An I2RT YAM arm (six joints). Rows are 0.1 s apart.
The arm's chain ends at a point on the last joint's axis. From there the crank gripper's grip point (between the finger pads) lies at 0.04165 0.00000 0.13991 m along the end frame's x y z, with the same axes.
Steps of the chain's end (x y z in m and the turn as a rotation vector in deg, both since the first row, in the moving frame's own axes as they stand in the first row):
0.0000, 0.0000, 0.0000, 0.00, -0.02, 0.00
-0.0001, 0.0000, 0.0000, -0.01, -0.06, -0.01
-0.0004, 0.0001, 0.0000, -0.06, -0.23, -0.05
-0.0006, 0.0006, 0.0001, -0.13, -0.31, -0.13
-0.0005, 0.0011, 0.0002, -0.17, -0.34, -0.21
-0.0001, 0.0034, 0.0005, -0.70, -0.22, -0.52
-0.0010, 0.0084, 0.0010, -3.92, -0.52, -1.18
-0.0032, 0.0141, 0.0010, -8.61, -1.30, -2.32
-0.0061, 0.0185, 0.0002, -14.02, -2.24, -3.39
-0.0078, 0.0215, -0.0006, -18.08, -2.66, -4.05
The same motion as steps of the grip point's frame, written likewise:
0.0000, 0.0000, 0.0000, 0.00, -0.02, 0.00
-0.0002, 0.0000, 0.0000, -0.01, -0.06, -0.01
-0.0010, 0.0002, 0.0002, -0.06, -0.23, -0.05
-0.0014, 0.0008, 0.0003, -0.13, -0.31, -0.13
-0.0013, 0.0014, 0.0004, -0.17, -0.34, -0.21
-0.0006, 0.0047, 0.0007, -0.70, -0.22, -0.52
-0.0022, 0.0171, 0.0011, -3.92, -0.52, -1.18
-0.0060, 0.0335, 0.0005, -8.61, -1.30, -2.32
-0.0106, 0.0503, -0.0022, -14.02, -2.24, -3.39
-0.0128, 0.0625, -0.0053, -18.08, -2.66, -4.05

